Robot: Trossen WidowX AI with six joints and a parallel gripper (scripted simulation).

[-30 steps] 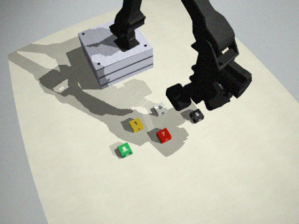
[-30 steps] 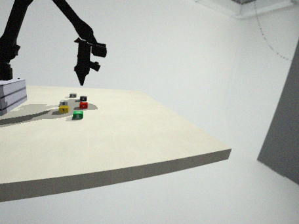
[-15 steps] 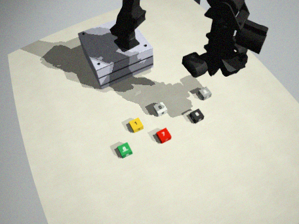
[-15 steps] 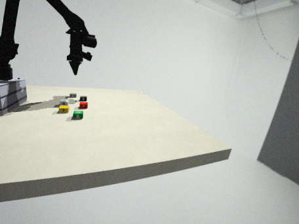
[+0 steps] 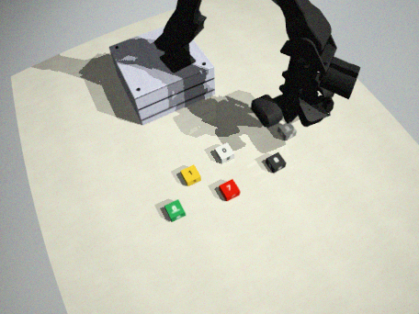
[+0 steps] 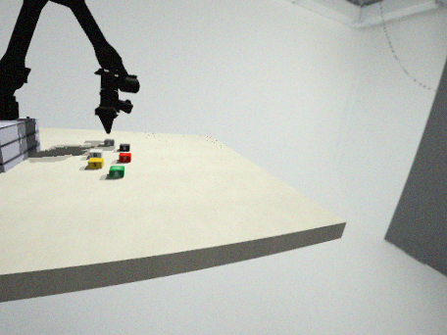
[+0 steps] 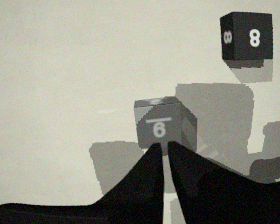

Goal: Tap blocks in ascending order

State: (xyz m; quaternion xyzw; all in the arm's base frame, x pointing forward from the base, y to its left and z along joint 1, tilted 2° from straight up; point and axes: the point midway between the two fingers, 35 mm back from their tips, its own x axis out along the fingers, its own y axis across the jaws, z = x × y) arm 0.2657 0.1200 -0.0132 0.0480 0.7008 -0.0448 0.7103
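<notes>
Now: the grey block 30 mm below my gripper tip. Round my gripper tip: red block: 40 mm ahead, 200 mm to the right, 30 mm below; then white block: 40 mm behind, 150 mm to the right, 30 mm below; then black block: 50 mm ahead, 80 mm to the right, 30 mm below.
</notes>
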